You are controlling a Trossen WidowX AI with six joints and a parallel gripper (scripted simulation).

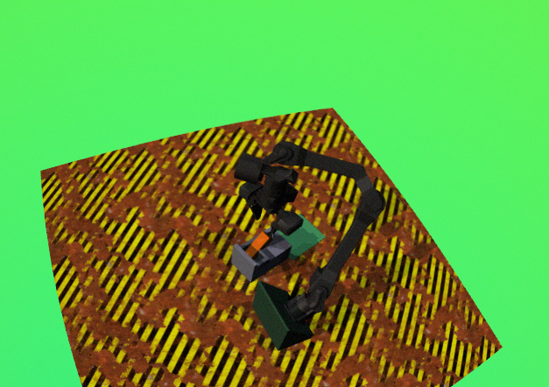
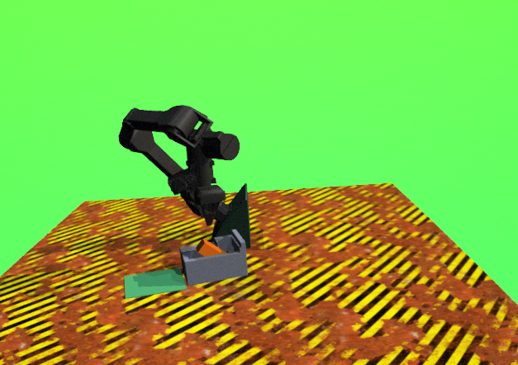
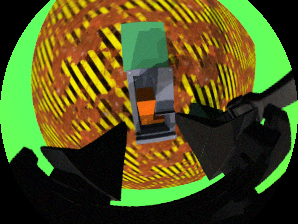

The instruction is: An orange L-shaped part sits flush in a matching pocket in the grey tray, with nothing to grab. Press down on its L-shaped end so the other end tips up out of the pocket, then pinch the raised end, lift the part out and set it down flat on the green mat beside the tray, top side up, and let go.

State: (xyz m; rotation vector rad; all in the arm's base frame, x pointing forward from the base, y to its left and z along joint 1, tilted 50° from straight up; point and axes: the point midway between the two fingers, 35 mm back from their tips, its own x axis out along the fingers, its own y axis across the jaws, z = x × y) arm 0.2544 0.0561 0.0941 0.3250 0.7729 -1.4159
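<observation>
Right now my gripper tip is 2 cm past the orange L-shaped part, 3 cm to the right of it and 10 cm above it. The rest, counted from my gripper tip: green mat (2 cm ahead, 15 cm to the right, 16 cm below).
</observation>
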